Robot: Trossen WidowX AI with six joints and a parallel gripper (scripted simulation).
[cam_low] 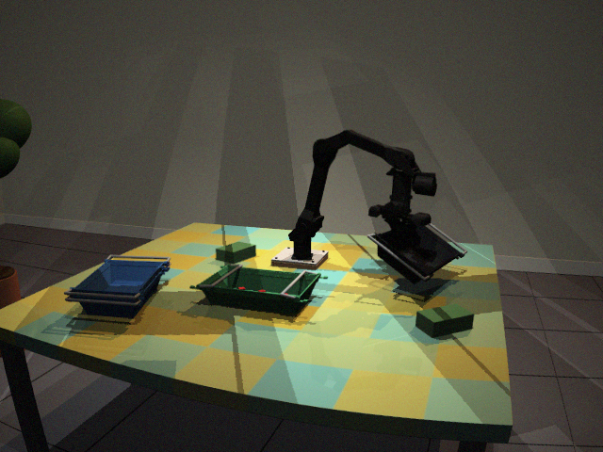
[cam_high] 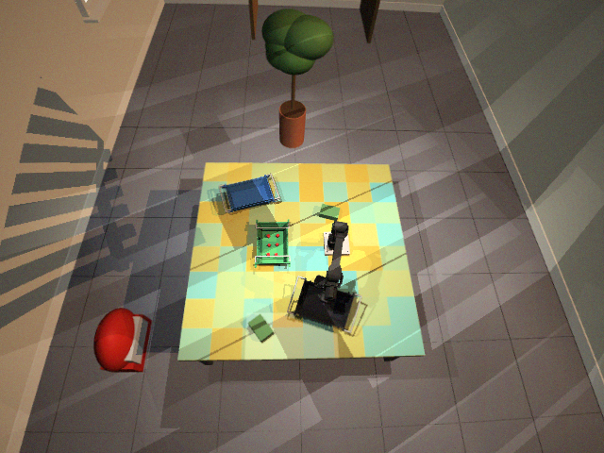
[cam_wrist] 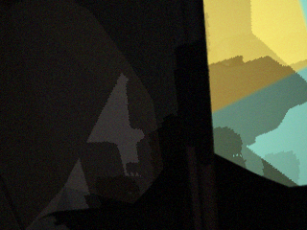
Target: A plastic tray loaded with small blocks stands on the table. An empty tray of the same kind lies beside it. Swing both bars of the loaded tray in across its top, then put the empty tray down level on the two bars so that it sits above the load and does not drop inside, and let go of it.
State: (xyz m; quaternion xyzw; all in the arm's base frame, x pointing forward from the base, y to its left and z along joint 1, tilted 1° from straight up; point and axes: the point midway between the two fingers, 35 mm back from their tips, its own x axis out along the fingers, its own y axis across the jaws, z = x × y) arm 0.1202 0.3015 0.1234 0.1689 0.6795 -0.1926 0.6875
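Now: the black tray 7 cm to the left of my gripper tip, 4 cm ahead of it and 1 cm below it.
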